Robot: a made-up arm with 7 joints.
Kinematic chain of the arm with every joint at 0, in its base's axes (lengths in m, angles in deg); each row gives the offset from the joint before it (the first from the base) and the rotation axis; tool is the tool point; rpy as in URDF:
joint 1: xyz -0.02 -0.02 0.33 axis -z
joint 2: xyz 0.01 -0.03 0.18 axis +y
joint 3: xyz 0 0 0.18 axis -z
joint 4: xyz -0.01 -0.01 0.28 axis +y
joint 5: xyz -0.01 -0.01 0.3 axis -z
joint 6: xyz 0 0 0.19 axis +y
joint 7: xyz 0 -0.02 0.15 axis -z
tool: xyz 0 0.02 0.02 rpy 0 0 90
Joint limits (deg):
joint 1: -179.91..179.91
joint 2: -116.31..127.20
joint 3: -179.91..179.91
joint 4: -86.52..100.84
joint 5: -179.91..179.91
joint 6: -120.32..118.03
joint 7: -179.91..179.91
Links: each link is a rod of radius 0.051 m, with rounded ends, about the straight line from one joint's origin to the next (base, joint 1, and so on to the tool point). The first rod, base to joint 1, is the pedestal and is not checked.
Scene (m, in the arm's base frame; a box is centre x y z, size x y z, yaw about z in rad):
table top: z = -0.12
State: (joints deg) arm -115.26 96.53 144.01 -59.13 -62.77 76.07 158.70
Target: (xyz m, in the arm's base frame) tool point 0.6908 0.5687 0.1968
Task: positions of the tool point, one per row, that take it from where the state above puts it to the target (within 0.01 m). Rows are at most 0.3 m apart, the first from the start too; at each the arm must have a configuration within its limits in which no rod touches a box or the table.
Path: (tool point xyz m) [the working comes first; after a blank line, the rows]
Joints at the target: -45.13 89.52 169.37 -43.38 -66.29 75.17 158.72
Straight joint move there: clear.

1: -0.2498 0.7572 0.0455
2: -0.0084 0.8185 0.0735
3: 0.2436 0.8064 0.1084
4: 0.4837 0.7209 0.1496
5: 0.6908 0.5687 0.1967

